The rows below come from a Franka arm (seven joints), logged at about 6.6 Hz.
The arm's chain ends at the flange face. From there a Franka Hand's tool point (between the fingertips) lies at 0.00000 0.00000 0.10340 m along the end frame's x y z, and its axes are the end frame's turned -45 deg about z.
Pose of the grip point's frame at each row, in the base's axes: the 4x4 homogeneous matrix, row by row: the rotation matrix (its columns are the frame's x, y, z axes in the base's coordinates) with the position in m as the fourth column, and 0 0 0 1 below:
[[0.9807, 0.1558, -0.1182, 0.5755], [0.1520, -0.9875, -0.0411, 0.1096], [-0.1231, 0.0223, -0.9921, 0.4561], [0, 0, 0, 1]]
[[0.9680, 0.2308, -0.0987, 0.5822], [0.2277, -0.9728, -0.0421, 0.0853], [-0.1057, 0.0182, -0.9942, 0.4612], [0, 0, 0, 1]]
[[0.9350, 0.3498, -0.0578, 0.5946], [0.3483, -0.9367, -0.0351, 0.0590], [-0.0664, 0.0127, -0.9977, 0.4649], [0, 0, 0, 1]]
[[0.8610, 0.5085, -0.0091, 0.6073], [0.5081, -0.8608, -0.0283, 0.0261], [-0.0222, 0.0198, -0.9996, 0.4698], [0, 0, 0, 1]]
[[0.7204, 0.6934, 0.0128, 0.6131], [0.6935, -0.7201, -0.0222, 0.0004], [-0.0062, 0.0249, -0.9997, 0.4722], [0, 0, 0, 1]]
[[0.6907, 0.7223, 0.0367, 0.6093], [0.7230, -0.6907, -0.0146, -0.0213], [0.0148, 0.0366, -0.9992, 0.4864], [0, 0, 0, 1]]
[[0.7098, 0.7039, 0.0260, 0.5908], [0.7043, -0.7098, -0.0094, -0.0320], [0.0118, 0.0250, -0.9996, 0.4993], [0, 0, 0, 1]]
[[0.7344, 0.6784, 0.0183, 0.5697], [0.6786, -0.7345, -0.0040, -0.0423], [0.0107, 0.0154, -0.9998, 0.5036], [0, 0, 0, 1]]
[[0.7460, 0.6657, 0.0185, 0.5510], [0.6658, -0.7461, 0.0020, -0.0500], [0.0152, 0.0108, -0.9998, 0.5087], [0, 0, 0, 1]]
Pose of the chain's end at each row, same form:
[[0.8036, -0.5833, -0.1182, 0.5877], [-0.5908, -0.8057, -0.0411, 0.1138], [-0.0713, 0.1028, -0.9921, 0.5587], [0, 0, 0, 1]]
[[0.8477, -0.5213, -0.0987, 0.5924], [-0.5269, -0.8489, -0.0421, 0.0897], [-0.0619, 0.0876, -0.9942, 0.5640], [0, 0, 0, 1]]
[[0.9085, -0.4138, -0.0578, 0.6006], [-0.4161, -0.9086, -0.0351, 0.0626], [-0.0380, 0.0559, -0.9977, 0.5681], [0, 0, 0, 1]]
[[0.9684, -0.2493, -0.0091, 0.6082], [-0.2494, -0.9680, -0.0283, 0.0290], [-0.0017, 0.0297, -0.9996, 0.5732], [0, 0, 0, 1]]
[[0.9997, -0.0191, 0.0128, 0.6118], [-0.0188, -0.9996, -0.0222, 0.0027], [0.0132, 0.0220, -0.9997, 0.5756], [0, 0, 0, 1]]
[[0.9991, 0.0223, 0.0367, 0.6055], [0.0228, -0.9996, -0.0146, -0.0198], [0.0363, 0.0154, -0.9992, 0.5897], [0, 0, 0, 1]]
[[0.9996, -0.0042, 0.0260, 0.5881], [-0.0039, -0.9999, -0.0094, -0.0310], [0.0260, 0.0093, -0.9996, 0.6027], [0, 0, 0, 1]]
[[0.9990, -0.0396, 0.0183, 0.5678], [-0.0395, -0.9992, -0.0040, -0.0419], [0.0185, 0.0033, -0.9998, 0.6070], [0, 0, 0, 1]]
[[0.9982, -0.0568, 0.0185, 0.5491], [-0.0568, -0.9984, 0.0020, -0.0502], [0.0184, -0.0031, -0.9998, 0.6121], [0, 0, 0, 1]]

